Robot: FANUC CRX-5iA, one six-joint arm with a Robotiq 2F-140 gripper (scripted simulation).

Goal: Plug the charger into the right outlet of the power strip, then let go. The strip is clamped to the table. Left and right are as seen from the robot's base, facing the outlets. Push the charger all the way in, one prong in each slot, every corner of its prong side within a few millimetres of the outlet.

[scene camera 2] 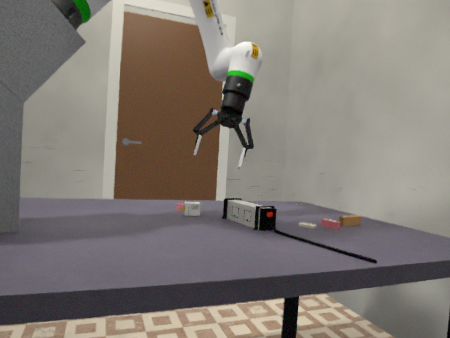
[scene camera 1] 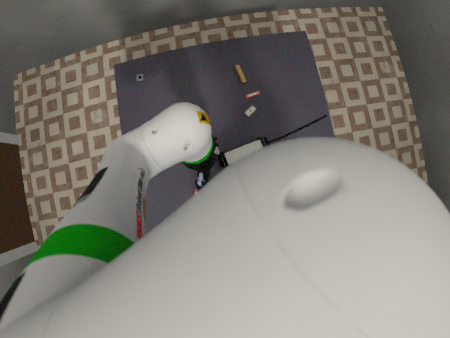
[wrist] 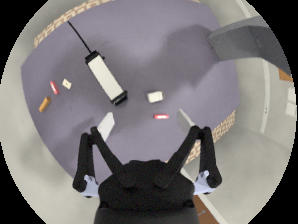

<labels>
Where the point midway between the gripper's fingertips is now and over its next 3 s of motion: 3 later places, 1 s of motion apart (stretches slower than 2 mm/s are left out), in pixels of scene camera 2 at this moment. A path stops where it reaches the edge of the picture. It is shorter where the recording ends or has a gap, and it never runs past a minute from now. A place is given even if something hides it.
My gripper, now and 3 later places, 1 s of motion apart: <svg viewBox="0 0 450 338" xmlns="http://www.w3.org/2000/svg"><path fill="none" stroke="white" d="M216 161L203 177L197 181L195 188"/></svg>
</labels>
